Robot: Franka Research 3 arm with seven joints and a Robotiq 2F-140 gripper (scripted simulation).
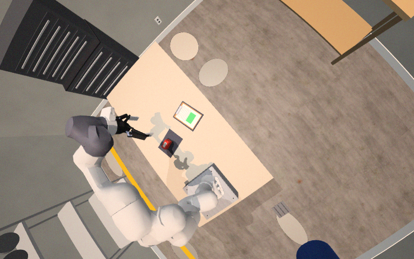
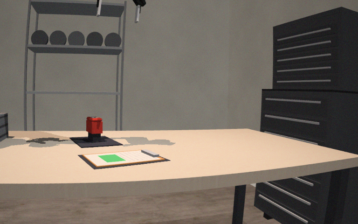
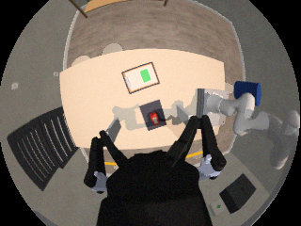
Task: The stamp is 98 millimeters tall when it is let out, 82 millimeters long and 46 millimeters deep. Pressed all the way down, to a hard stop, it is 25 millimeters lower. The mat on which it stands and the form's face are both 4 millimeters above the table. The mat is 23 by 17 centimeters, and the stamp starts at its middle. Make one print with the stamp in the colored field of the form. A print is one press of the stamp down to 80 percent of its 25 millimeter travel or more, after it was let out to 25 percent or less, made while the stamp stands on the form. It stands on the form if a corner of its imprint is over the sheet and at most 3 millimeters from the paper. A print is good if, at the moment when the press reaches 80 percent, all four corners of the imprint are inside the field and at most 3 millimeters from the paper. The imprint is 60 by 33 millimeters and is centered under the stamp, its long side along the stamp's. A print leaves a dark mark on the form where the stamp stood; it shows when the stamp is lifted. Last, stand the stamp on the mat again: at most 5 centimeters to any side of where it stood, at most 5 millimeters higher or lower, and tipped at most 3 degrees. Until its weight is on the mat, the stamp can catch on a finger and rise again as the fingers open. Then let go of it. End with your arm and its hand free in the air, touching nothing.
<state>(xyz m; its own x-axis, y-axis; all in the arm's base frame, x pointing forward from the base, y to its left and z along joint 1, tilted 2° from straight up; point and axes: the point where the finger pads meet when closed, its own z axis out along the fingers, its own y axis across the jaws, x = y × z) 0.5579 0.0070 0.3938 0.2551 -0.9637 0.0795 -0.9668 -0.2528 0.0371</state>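
Now: the red stamp 9 cm behind my hand, 16 cm to the left of it and 44 cm below it. From my hand the other things lie so: mat 9 cm behind, 16 cm to the left, 49 cm below.
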